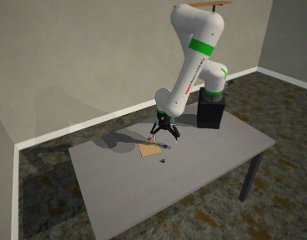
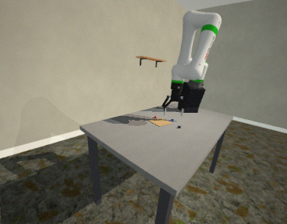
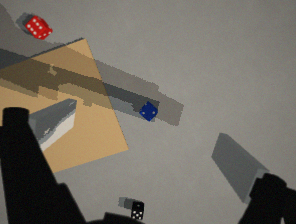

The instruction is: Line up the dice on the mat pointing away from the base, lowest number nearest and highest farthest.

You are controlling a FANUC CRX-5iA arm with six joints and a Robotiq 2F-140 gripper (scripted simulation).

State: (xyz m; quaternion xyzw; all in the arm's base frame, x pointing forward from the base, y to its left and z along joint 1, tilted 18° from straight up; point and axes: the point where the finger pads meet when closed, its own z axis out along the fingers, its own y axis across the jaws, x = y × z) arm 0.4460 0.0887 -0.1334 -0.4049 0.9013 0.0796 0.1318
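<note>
The blue die is 1 cm behind my hand, 1 cm to the right of it and 5 cm below it. Round my hand: black die (7 cm ahead, 11 cm to the left, 5 cm below); red die (6 cm ahead, 14 cm to the right, 5 cm below); tan mat (10 cm ahead, 5 cm to the right, 6 cm below).
</note>
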